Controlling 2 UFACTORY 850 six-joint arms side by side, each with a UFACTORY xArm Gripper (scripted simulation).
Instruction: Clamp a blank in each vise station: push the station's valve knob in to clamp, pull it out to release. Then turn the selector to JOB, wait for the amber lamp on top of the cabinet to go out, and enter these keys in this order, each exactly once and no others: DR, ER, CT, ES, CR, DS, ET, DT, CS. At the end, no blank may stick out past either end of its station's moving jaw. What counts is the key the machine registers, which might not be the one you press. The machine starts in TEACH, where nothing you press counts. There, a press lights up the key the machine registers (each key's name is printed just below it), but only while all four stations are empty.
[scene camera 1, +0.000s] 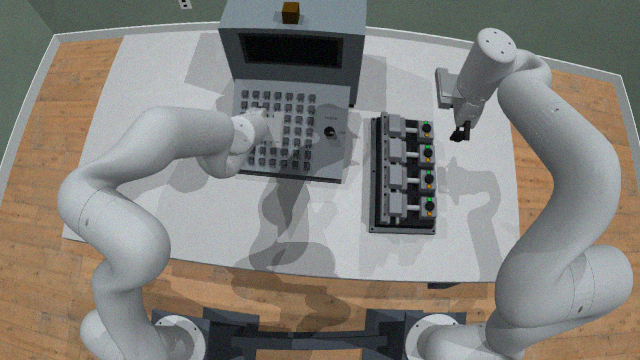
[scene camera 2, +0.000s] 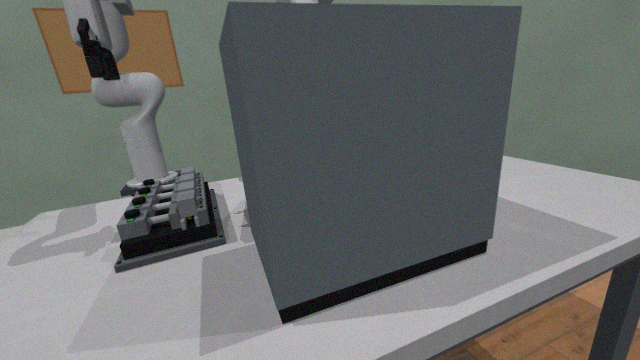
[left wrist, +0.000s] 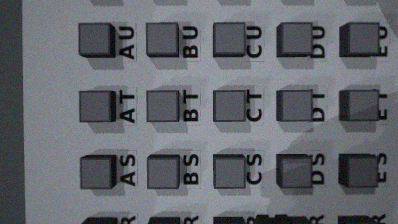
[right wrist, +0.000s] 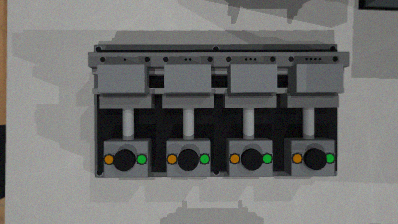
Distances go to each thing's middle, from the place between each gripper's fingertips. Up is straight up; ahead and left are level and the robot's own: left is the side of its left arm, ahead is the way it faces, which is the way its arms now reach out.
Labels:
My left hand is 50 mm above the ES key (left wrist: 355, 170), 30 mm to the left of it and 30 mm past it. From my left hand the other things lie so: key panel (left wrist: 53, 71) 90 mm to the right, 70 mm below, 20 mm ahead.
Now: right hand (scene camera 2: 107, 78) 13 cm short of the key panel, 41 cm to the right of it and 30 cm above it. Also, from my right hand: ES key 9 cm ahead, 46 cm to the left, 28 cm below.

